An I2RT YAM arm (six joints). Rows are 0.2 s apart.
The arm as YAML. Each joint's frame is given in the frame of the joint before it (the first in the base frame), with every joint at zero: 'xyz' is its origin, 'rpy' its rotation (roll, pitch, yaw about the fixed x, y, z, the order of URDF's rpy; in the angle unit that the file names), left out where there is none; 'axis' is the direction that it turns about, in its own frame. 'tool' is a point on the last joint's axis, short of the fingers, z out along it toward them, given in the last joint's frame.
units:
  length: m
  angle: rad
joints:
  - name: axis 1
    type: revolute
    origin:
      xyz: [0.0, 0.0, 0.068]
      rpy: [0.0, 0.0, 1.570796]
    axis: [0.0, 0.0, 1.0]
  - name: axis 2
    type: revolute
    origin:
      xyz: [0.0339, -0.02, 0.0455]
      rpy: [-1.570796, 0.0, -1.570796]
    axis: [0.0, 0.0, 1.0]
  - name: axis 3
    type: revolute
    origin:
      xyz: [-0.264, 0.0, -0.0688]
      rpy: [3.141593, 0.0, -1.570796]
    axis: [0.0, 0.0, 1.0]
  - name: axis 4
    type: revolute
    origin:
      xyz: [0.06, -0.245, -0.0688]
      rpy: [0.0, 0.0, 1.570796]
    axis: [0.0, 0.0, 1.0]
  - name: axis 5
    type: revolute
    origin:
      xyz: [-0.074, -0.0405, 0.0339]
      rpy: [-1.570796, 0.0, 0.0]
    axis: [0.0, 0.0, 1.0]
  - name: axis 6
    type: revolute
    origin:
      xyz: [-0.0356, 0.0, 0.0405]
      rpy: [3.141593, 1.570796, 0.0]
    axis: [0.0, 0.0, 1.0]
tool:
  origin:
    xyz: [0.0, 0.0, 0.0]
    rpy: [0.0, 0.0, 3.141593]
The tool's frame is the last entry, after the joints.
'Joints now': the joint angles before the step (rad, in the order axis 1, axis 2, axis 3, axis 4, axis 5, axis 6). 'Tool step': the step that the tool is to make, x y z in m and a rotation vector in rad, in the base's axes. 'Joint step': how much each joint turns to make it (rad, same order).
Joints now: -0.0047, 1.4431, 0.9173, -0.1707, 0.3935, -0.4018
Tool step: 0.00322, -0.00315, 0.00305, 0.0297, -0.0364, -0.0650
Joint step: -0.0074, 0.0093, 0.0162, 0.0035, 0.0253, 0.0652
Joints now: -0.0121, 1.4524, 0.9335, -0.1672, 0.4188, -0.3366
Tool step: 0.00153, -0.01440, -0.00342, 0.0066, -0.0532, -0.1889
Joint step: -0.0340, 0.0211, -0.0001, 0.0203, 0.1148, 0.1175
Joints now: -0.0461, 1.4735, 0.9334, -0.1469, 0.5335, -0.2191
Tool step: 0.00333, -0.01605, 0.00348, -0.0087, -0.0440, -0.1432
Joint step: -0.0418, 0.0213, 0.0275, -0.0004, 0.0822, 0.0710
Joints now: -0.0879, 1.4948, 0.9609, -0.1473, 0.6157, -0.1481
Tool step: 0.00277, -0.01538, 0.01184, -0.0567, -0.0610, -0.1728
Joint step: -0.0344, 0.0141, 0.0444, -0.0015, 0.1397, 0.0598
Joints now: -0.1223, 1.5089, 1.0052, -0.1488, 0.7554, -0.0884
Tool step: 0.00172, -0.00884, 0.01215, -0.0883, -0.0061, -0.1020
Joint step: -0.0171, 0.0066, 0.0359, 0.0092, 0.1198, -0.0287
